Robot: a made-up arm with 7 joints. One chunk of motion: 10 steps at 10 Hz.
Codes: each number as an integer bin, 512 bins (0 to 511) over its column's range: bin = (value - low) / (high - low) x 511, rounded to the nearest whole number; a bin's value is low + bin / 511 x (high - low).
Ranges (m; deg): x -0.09..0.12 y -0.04..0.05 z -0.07..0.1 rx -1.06..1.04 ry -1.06..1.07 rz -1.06..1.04
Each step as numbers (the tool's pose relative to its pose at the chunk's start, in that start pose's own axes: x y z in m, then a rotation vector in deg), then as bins.
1 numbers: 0.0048 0.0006 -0.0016 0.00 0.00 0.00
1 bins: 231 231 206 258 254 258
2 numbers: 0.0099 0.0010 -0.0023 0.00 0.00 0.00
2 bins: 243 233 203 258 254 258
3 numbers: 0.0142 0.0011 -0.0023 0.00 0.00 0.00
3 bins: 254 233 203 258 254 258
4 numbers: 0.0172 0.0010 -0.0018 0.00 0.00 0.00
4 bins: 261 233 205 258 254 258
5 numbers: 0.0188 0.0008 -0.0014 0.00 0.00 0.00
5 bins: 265 232 206 258 254 258
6 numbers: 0.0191 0.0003 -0.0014 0.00 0.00 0.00
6 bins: 265 229 206 258 254 258
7 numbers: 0.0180 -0.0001 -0.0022 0.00 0.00 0.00
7 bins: 263 227 204 258 254 258
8 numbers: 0.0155 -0.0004 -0.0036 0.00 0.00 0.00
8 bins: 257 225 200 258 254 258
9 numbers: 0.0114 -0.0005 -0.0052 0.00 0.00 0.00
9 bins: 247 224 195 258 254 258
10 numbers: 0.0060 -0.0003 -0.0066 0.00 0.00 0.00
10 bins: 234 225 191 258 254 258
